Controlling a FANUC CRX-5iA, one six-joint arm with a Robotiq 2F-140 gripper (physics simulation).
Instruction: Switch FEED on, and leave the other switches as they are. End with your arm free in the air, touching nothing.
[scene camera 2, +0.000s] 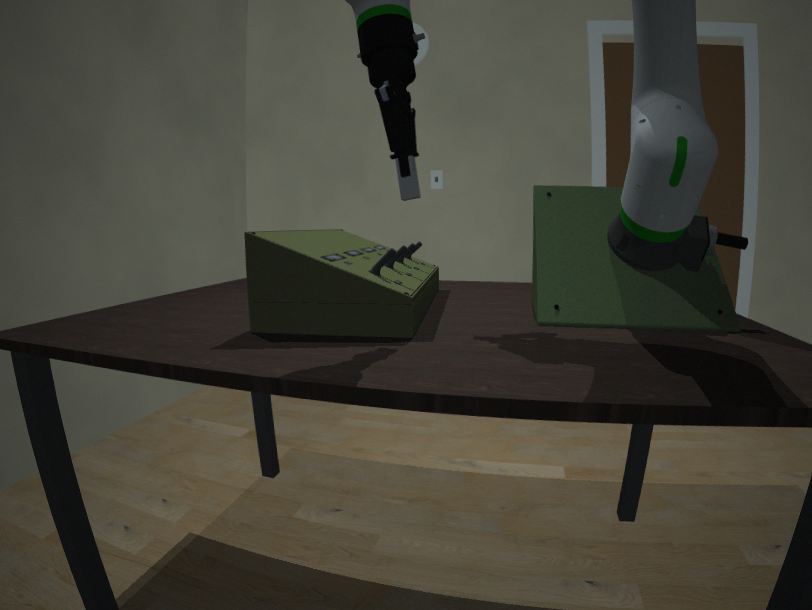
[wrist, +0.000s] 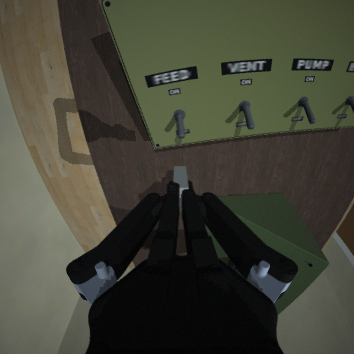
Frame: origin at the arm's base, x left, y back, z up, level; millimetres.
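Seen in the pictures: gripper, fingertip midpoint: (scene camera 2: 411, 198) (wrist: 179, 175); arm's base, link origin: (scene camera 2: 645, 241).
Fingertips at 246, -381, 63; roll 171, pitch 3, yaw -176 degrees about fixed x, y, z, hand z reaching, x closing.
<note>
Offsets run from my fingertips to a thing's top centre, as dx, dy, dz. "*": to the spot under its first point. Level surfaces: height alone.
The olive sloped switch box (scene camera 2: 331, 288) (wrist: 210, 45) stands on the table. In the wrist view its FEED lever {+6, -44, -77} (wrist: 180, 125) is the leftmost and points down, away from its ON label. The VENT lever {-110, -72, -77} (wrist: 248, 115) and the PUMP lever {-227, -101, -77} (wrist: 307, 110) also point down, and part of another lever {* -336, -137, -103} (wrist: 351, 104) shows at the right edge. My gripper (scene camera 2: 410, 198) (wrist: 179, 175) is shut and empty. It is in the air above the levers in the scene view, apart from the box, and its fingertips show below the FEED lever in the wrist view.
A green slanted block (scene camera 2: 571, 262) (wrist: 265, 205) stands on the dark table {dz -204} (scene camera 2: 433, 377) (wrist: 120, 165) to the right of the box. My arm's pale lower part (scene camera 2: 666, 157) is in front of that block in the scene view. A door (scene camera 2: 617, 118) is in the wall behind.
</note>
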